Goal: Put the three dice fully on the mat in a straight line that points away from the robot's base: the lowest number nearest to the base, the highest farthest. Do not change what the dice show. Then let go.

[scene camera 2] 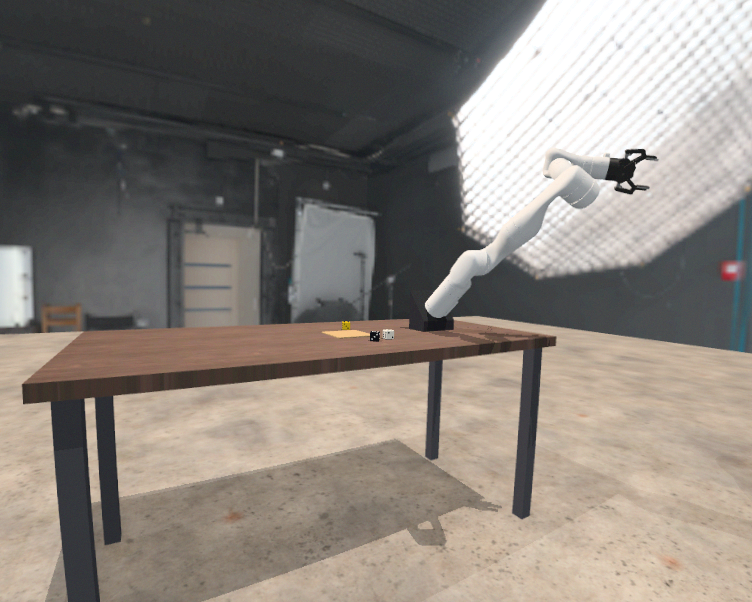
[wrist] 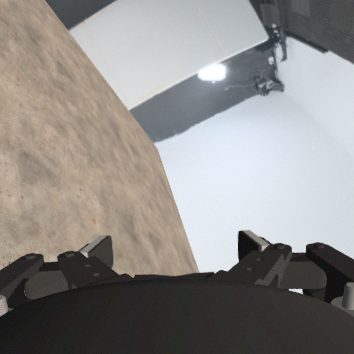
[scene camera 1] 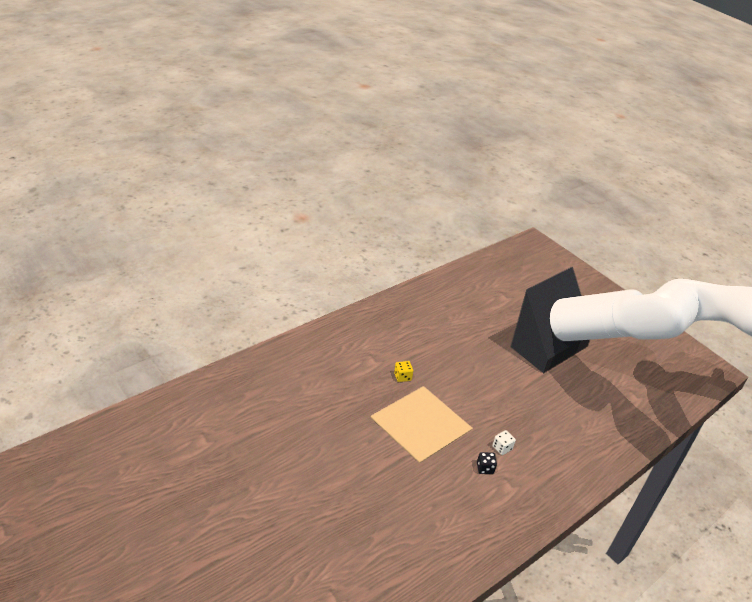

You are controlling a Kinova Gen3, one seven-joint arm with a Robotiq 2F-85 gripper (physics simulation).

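Frame: origin at the arm's base, x left, y back, z up, level; metres.
Where they show: gripper, fingertip midpoint: (scene camera 2: 653, 173) (wrist: 174, 247); arm's base, origin of the base link: (scene camera 2: 434, 308) (scene camera 1: 564, 319).
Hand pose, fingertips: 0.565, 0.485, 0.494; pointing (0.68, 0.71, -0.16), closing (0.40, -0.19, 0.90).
Things, the pixels of their top centre, and the offset from my fingertips, as dx, dy, dz. Level surfaces: height alone.
- yellow die, middle of its top: (scene camera 1: 404, 366) (scene camera 2: 346, 321) -0.644, -0.841, -0.549
- white die, middle of its top: (scene camera 1: 505, 437) (scene camera 2: 388, 329) -0.395, -0.774, -0.549
- black die, middle of its top: (scene camera 1: 488, 458) (scene camera 2: 375, 331) -0.370, -0.834, -0.549
- flat orange mat, middle of its top: (scene camera 1: 421, 422) (scene camera 2: 347, 333) -0.519, -0.878, -0.575
- wooden table, its level: dz -0.579
A yellow die (scene camera 1: 403, 371) (scene camera 2: 345, 325) lies on the table just off the mat's upper edge in scene camera 1; its top seems to show six. A white die (scene camera 1: 503, 442) (scene camera 2: 388, 334) lies off the mat's right side; its top seems to show four. A black die (scene camera 1: 486, 463) (scene camera 2: 374, 336) lies close beside the white one; its top seems to show five. The flat orange mat (scene camera 1: 421, 423) (scene camera 2: 343, 334) bears no die. My gripper (scene camera 2: 652, 172) (wrist: 174, 247) is open and empty, high up and beyond the table's right end in scene camera 2.
The robot's black wedge-shaped base (scene camera 1: 532, 326) (scene camera 2: 421, 317) stands on the wooden table (scene camera 1: 250, 451) (scene camera 2: 206, 351), to the right of the mat. The white arm (scene camera 1: 652, 313) (scene camera 2: 517, 232) rises from it, away from the dice. The table's front edge runs beyond the black and white dice.
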